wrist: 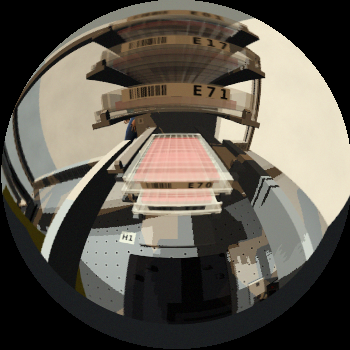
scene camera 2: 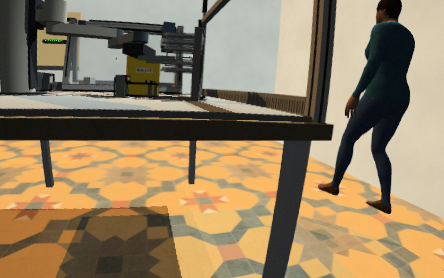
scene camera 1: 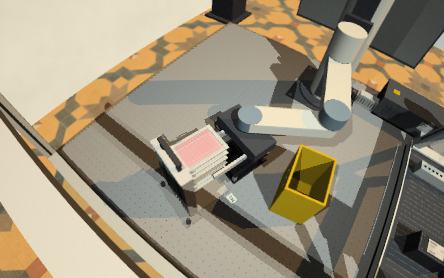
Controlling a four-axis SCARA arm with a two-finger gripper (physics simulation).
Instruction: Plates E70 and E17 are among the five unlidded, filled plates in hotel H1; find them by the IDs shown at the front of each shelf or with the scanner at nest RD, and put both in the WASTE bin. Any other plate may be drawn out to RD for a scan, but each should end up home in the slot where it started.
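Frame: origin at the arm's base, x ahead, y left, z up, level; millimetres.
Seen in the pictures: gripper, fingertip midpoint: [wrist: 176, 146] [scene camera 2: 176, 60].
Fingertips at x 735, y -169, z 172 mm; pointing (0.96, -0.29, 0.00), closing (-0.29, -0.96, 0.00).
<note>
Pixels of each thing's middle, then the offset from my fingertips to it. "spot": a spot on its surface instead.
- hotel H1 at the middle of its body: [wrist: 182, 133] [scene camera 1: 188, 169] [scene camera 2: 187, 60] 2 mm up, 40 mm ahead, 21 mm right
- plate E70 at the middle of its body: [wrist: 176, 151] [scene camera 2: 179, 63] 11 mm down, 10 mm ahead, 3 mm right
- Plate E17 at the middle of its body: [wrist: 175, 75] [scene camera 1: 199, 152] [scene camera 2: 180, 43] 74 mm up, 10 mm ahead, 2 mm right
- plate E71 at the middle of its body: [wrist: 175, 101] [scene camera 2: 179, 49] 46 mm up, 10 mm ahead, 2 mm right
- yellow WASTE bin at the middle of its body: [scene camera 1: 301, 186] [scene camera 2: 142, 75] 59 mm down, 147 mm back, 279 mm left
- black platform at the middle of its body: [wrist: 177, 311] [scene camera 1: 241, 155] [scene camera 2: 137, 88] 124 mm down, 160 mm back, 47 mm left
- H1 label at a spot on its surface: [wrist: 127, 237] [scene camera 1: 231, 198] spot: 159 mm down, 18 mm back, 106 mm left
- black box-like device at a spot on its surface: [scene camera 1: 407, 110] spot: 48 mm down, 770 mm back, 539 mm left
My gripper [scene camera 1: 218, 154] [wrist: 176, 146] is at hotel H1 [scene camera 1: 186, 179] [scene camera 2: 197, 65], its fingers along both sides of plate E70 [wrist: 175, 167]. It looks shut on that pink plate, which lies level at its shelf. Plate E17 [wrist: 180, 42] sits higher in the stack, between plate E71 [wrist: 177, 92] below it and plate E01 [wrist: 197, 15] above. Another pink plate [wrist: 177, 196] lies just under E70; its ID is not readable. The yellow WASTE bin [scene camera 1: 300, 200] [scene camera 2: 144, 79] stands beside the hotel, upright and open-topped. The RD label does not show.
A black platform [wrist: 180, 287] lies in front of the hotel, below the gripper. The H1 label [scene camera 1: 231, 198] [wrist: 127, 237] is on the table. A black box-like device [scene camera 1: 407, 110] stands near the arm base. A person [scene camera 2: 390, 75] is beyond the table.
</note>
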